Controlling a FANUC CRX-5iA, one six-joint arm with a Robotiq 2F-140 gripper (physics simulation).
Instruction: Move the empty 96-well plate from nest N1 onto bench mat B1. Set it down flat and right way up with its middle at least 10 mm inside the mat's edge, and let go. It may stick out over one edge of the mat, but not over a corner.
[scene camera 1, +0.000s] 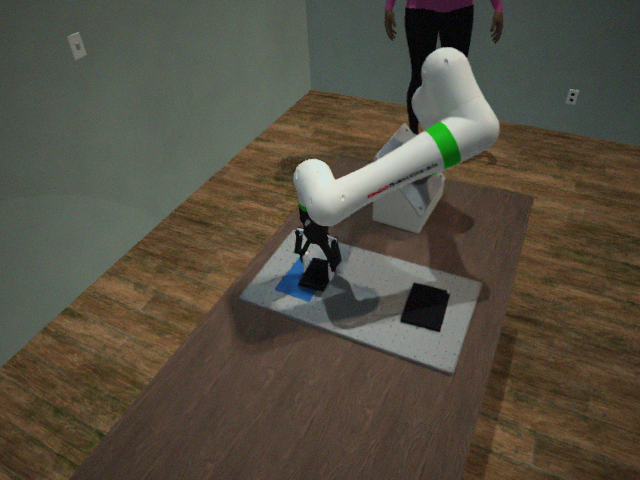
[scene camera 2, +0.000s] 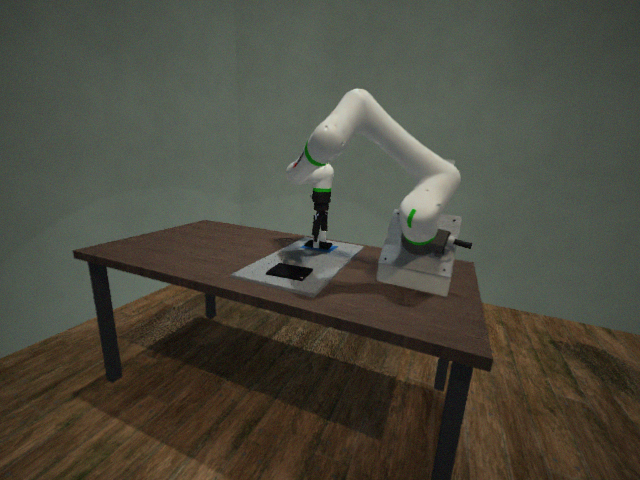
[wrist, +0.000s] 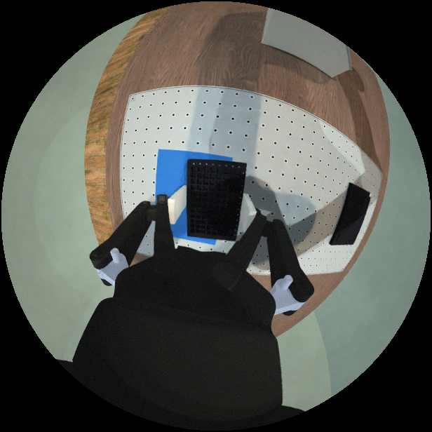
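Seen in the pictures: gripper, fingertip midpoint: (scene camera 1: 318, 273) (scene camera 2: 319, 245); arm's base, origin of the base link: (scene camera 2: 420, 239).
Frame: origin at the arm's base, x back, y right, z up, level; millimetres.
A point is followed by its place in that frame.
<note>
The black 96-well plate (scene camera 1: 315, 275) @(x -540, y 68, z -142 mm) (wrist: 216, 200) is between the finger pads of my gripper (scene camera 1: 318, 266) @(x -524, y 67, z -148 mm) (scene camera 2: 319, 241) @(x -524, y 67, z -148 mm) (wrist: 214, 198), which is shut on it. The plate looks level, with its wells facing up. It is over the right part of the blue bench mat B1 (scene camera 1: 290, 285) @(x -600, y 129, z -170 mm) (scene camera 2: 333, 248) @(x -474, y 134, z -170 mm) (wrist: 170, 170) in the wrist view, and its right side reaches past the mat's right edge there. It is low at the mat; I cannot tell whether it touches. The black nest N1 (scene camera 1: 425, 306) @(x -457, y -285, z -160 mm) (scene camera 2: 289, 271) @(x -442, y -297, z -161 mm) (wrist: 351, 215) is at the other end of the board, with no plate seen in it.
The pale perforated board (scene camera 1: 382, 335) @(x -615, y -224, z -172 mm) (scene camera 2: 258, 272) @(x -560, y -356, z -176 mm) (wrist: 145, 115) bears the mat and the nest. It lies on the brown wooden table (scene camera 1: 289, 392) @(x -911, y -103, z -185 mm) (scene camera 2: 170, 248) @(x -1145, y -376, z -185 mm). The arm's pale base (scene camera 1: 398, 209) @(x -138, y -20, z -99 mm) (scene camera 2: 413, 276) @(x 14, y -90, z -132 mm) stands beyond the board. A person stands behind the table in scene camera 1.
</note>
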